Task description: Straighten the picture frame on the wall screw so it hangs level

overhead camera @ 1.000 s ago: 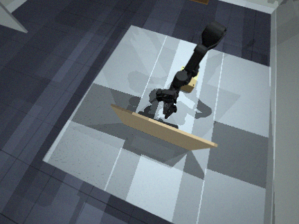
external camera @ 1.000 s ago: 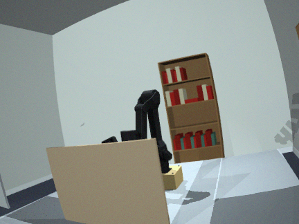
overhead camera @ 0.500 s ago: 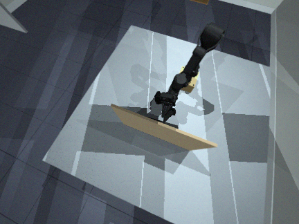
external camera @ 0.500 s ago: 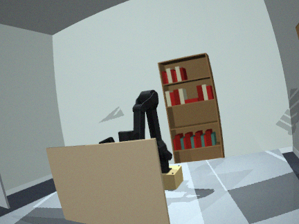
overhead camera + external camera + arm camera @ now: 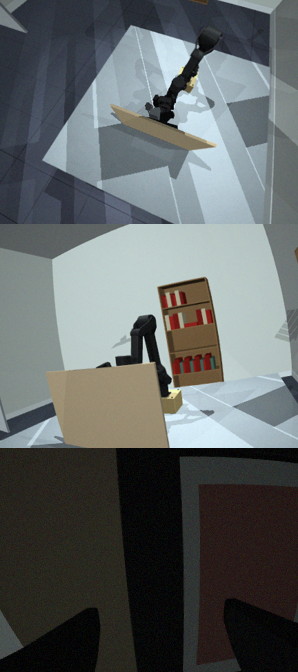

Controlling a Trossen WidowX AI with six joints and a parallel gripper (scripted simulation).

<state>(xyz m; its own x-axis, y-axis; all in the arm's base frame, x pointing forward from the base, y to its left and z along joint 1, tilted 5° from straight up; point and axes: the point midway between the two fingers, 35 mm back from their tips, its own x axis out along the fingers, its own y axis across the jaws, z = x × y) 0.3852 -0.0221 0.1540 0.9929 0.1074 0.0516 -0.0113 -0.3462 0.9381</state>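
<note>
Now: the picture frame 5 cm below my gripper tip, 1 cm to the left of it and 1 cm ahead of it. From my gripper tip the other things lie so: tan wall panel 6 cm below, 2 cm ahead.
</note>
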